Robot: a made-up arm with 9 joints. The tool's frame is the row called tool.
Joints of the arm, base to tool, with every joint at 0 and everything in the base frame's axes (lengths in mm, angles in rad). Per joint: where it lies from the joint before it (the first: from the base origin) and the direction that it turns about. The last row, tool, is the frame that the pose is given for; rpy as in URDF.
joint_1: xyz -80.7 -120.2 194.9 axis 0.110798 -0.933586 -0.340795
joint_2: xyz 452 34.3 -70.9 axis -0.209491 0.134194 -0.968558
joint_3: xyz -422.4 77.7 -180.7 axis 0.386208 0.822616 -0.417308
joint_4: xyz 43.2 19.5 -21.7 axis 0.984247 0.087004 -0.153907
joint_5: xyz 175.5 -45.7 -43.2 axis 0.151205 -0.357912 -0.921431
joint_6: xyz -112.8 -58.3 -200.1 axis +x
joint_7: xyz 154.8 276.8 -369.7 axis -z
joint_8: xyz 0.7 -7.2 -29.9 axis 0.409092 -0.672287 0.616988
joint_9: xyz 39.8 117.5 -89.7 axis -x
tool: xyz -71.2 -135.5 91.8 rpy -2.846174 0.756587 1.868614
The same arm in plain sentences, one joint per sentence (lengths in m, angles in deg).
The arm has nine revolute joints in a row. What follows holds with every joint at zero, and every direction is one of the base frame's.
Joint 1 sits 0.0807 m along -x and 0.1202 m along -y and 0.1949 m along +z from the base frame's origin and rotates about the direction (0.110798, -0.933586, -0.340795).
Joint 2 sits 0.4520 m along +x and 0.0343 m along +y and 0.0709 m along -z from joint 1 and rotates about the direction (-0.209491, 0.134194, -0.968558).
Joint 3 sits 0.4224 m along -x and 0.0777 m along +y and 0.1807 m along -z from joint 2 and rotates about the direction (0.386208, 0.822616, -0.417308).
Joint 4 sits 0.0432 m along +x and 0.0195 m along +y and 0.0217 m along -z from joint 3 and rotates about the direction (0.984247, 0.087004, -0.153907).
Joint 5 sits 0.1755 m along +x and 0.0457 m along -y and 0.0432 m along -z from joint 4 and rotates about the direction (0.151205, -0.357912, -0.921431).
Joint 6 sits 0.1128 m along -x and 0.0583 m along -y and 0.2001 m along -z from joint 5 and rotates about +x.
Joint 7 sits 0.1548 m along +x and 0.2768 m along +y and 0.3697 m along -z from joint 6 and rotates about -z.
Joint 8 sits 0.0007 m along +x and 0.0072 m along -y and 0.0299 m along -z from joint 7 and rotates about the direction (0.409092, -0.672287, 0.616988).
Joint 9 sits 0.0398 m along +x and 0.1175 m along +y and 0.0897 m along -z from joint 8 and rotates about -x.
The tool frame, which is the frame that the pose is given for, sits 0.0712 m along -x and 0.1355 m along -y and 0.0918 m along +z from joint 9; its axes are the base frame's turned by roll -163.07, pitch 43.35 and yaw 107.06 deg (as in URDF: about the fixed x, then y, then z).

